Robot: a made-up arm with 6 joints. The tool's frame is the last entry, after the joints.
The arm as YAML. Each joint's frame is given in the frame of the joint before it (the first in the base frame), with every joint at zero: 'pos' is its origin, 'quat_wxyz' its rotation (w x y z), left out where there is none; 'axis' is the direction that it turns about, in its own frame. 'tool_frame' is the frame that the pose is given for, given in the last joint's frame.
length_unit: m
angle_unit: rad
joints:
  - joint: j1
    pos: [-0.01, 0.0, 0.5]
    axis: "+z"
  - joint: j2
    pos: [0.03, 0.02, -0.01]
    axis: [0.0, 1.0, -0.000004]
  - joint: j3
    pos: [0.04, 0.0, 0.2]
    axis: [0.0, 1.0, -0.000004]
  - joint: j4
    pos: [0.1, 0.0, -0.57]
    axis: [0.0, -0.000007, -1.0]
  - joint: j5
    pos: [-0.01, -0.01, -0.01]
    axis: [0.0, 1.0, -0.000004]
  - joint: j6
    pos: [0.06, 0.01, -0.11]
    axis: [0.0, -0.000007, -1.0]
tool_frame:
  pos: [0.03, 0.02, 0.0]
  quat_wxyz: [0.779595, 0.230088, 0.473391, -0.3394]
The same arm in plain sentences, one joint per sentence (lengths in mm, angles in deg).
The arm has six revolute joints in a row. What follows holds with every joint at zero, and every direction is one of the base frame's. Joint 1 sits 10 mm along -x and 500 mm along +z from the base frame's origin and rotates about +z. Joint 2 sits 30 mm along +x and 20 mm along +y and 10 mm along -z from joint 1 and rotates about +y. Joint 3 sits 40 mm along +x and 200 mm along +z from joint 2 and rotates about +y. Joint 4 sits 100 mm along +x and 570 mm along -z from joint 3 and rotates about -z. Joint 5 sits 10 mm along -x and 10 mm along -y and 10 mm along -z from joint 4 and rotates about +y. Joint 6 sits 60 mm along +x and 10 mm along +y and 110 mm along -z from joint 5 and rotates about -z. The tool frame, which is the frame that the pose is given for, sits 30 mm along +x and 20 mm along +y from joint 6; its axes are the base frame's turned by roll 4.8, pitch 63.42 and yaw -44.09 deg (as in URDF: about the fixed x, then y, then z).
